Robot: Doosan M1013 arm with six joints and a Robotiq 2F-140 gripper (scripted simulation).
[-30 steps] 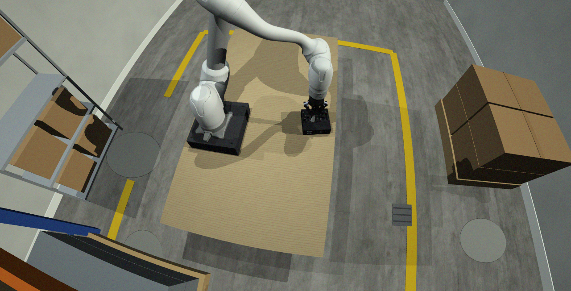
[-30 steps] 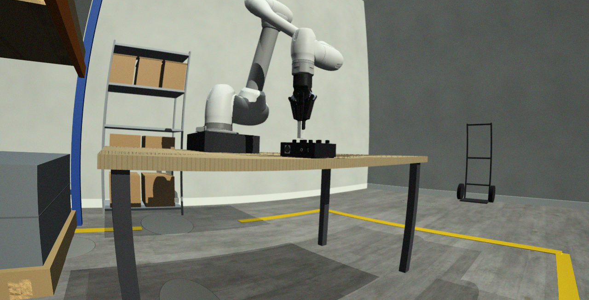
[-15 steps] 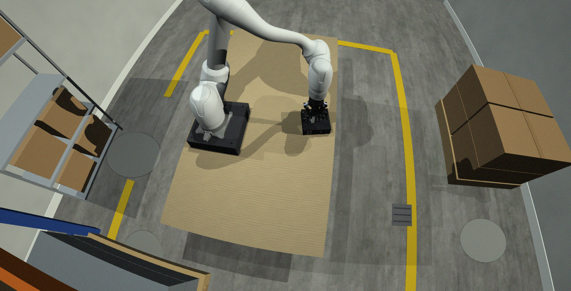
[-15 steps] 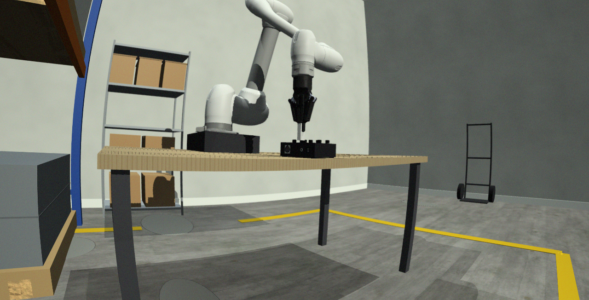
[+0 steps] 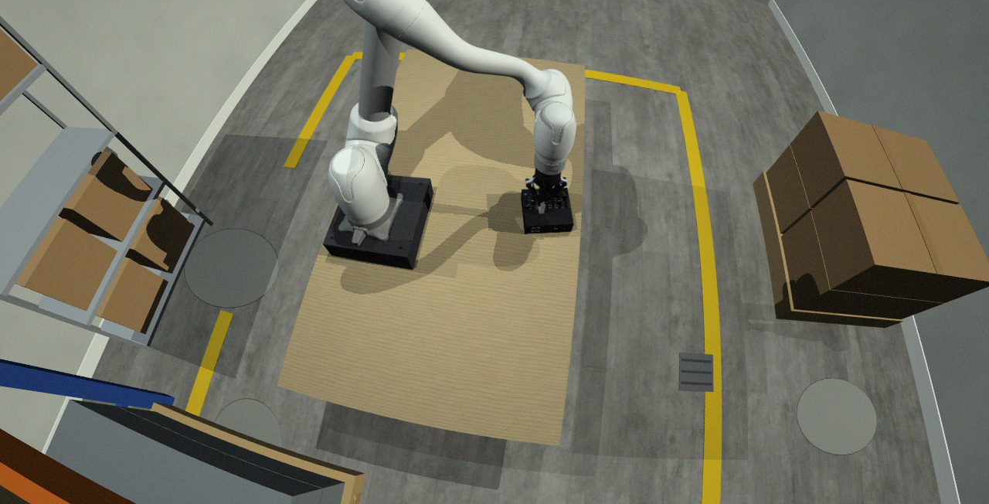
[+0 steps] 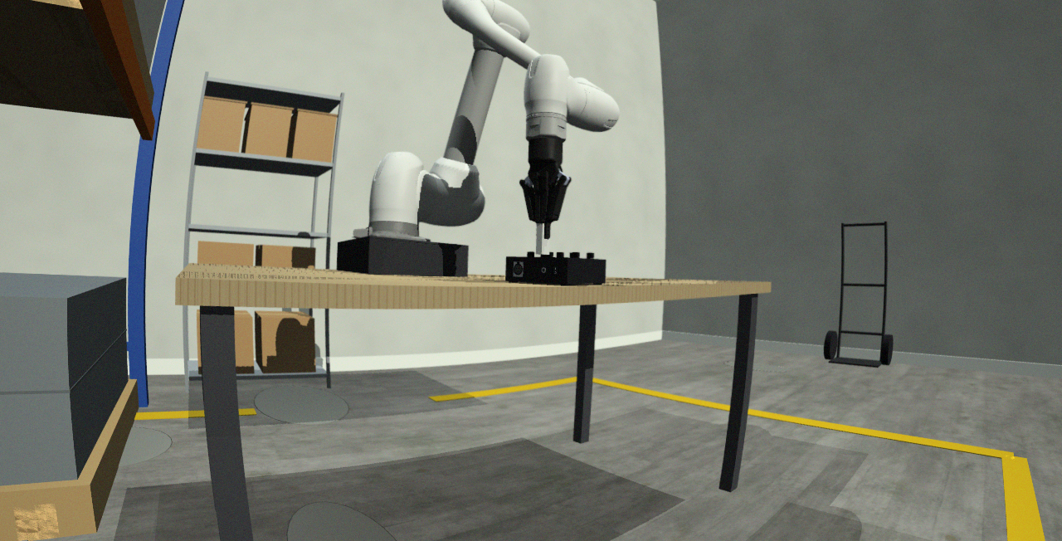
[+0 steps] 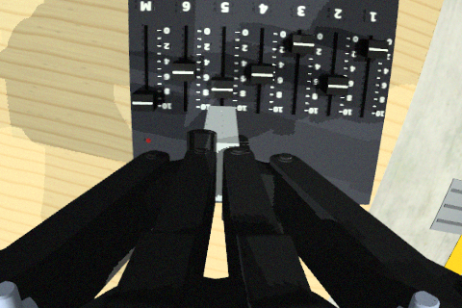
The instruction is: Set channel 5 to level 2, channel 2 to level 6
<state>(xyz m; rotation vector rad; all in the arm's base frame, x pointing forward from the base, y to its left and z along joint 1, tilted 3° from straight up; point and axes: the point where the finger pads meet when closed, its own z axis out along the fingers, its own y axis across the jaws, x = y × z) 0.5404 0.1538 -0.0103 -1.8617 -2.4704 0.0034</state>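
My hand is 30 mm above the channel 5 fader cap, 20 mm to the right of it and 10 mm past it. From my hand the other things lie so: fader 6 cap: 30 mm to the left, 30 mm below, 30 mm behind; master fader cap: 50 mm behind, 30 mm below; fader 4 cap: 40 mm to the left, 30 mm below, 10 mm ahead.
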